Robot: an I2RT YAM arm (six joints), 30 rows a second.
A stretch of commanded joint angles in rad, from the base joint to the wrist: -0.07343, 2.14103, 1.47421, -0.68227, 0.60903, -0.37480; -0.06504, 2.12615, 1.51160, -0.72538, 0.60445, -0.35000; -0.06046, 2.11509, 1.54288, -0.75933, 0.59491, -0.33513; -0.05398, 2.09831, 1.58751, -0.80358, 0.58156, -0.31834; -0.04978, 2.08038, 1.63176, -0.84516, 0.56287, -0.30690; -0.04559, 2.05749, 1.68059, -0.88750, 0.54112, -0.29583; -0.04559, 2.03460, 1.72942, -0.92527, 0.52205, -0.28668; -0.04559, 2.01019, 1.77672, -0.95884, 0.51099, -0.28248; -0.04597, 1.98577, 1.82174, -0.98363, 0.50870, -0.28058; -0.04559, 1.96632, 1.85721, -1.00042, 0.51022, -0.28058; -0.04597, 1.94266, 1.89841, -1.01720, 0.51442, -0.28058; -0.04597, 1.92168, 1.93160, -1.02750, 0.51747, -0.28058; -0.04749, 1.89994, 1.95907, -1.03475, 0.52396, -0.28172; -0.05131, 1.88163, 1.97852, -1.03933, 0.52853, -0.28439; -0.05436, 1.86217, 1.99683, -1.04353, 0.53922, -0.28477; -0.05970, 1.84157, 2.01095, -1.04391, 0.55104, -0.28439; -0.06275, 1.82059, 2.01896, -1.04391, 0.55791, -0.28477; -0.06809, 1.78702, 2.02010, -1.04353, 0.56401, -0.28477; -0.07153, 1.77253, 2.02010, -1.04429, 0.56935, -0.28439; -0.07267, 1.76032, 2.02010, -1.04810, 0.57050, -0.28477; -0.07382, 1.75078, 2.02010, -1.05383, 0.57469, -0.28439; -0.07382, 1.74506, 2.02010, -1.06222, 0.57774, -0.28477; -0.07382, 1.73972, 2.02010, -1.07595, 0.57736, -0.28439
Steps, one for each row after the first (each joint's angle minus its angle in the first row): 0.00839, -0.01488, 0.03739, -0.04311, -0.00458, 0.02480; 0.01297, -0.02594, 0.06867, -0.07706, -0.01412, 0.03967; 0.01945, -0.04272, 0.11330, -0.12131, -0.02747, 0.05646; 0.02365, -0.06065, 0.15755, -0.16289, -0.04616, 0.06790; 0.02784, -0.08354, 0.20638, -0.20523, -0.06791, 0.07897; 0.02784, -0.10643, 0.25521, -0.24300, -0.08698, 0.08812; 0.02784, -0.13084, 0.30251, -0.27657, -0.09804, 0.09232; 0.02746, -0.15526, 0.34753, -0.30136, -0.10033, 0.09422; 0.02784, -0.17471, 0.38300, -0.31815, -0.09881, 0.09422; 0.02746, -0.19837, 0.42420, -0.33493, -0.09461, 0.09422; 0.02746, -0.21935, 0.45739, -0.34523, -0.09156, 0.09422; 0.02594, -0.24109, 0.48486, -0.35248, -0.08507, 0.09308; 0.02212, -0.25940, 0.50431, -0.35706, -0.08050, 0.09041; 0.01907, -0.27886, 0.52262, -0.36126, -0.06981, 0.09003; 0.01373, -0.29946, 0.53674, -0.36164, -0.05799, 0.09041; 0.01068, -0.32044, 0.54475, -0.36164, -0.05112, 0.09003; 0.00534, -0.35401, 0.54589, -0.36126, -0.04502, 0.09003; 0.00190, -0.36850, 0.54589, -0.36202, -0.03968, 0.09041; 0.00076, -0.38071, 0.54589, -0.36583, -0.03853, 0.09003; -0.00039, -0.39025, 0.54589, -0.37156, -0.03434, 0.09041; -0.00039, -0.39597, 0.54589, -0.37995, -0.03129, 0.09003; -0.00039, -0.40131, 0.54589, -0.39368, -0.03167, 0.09041
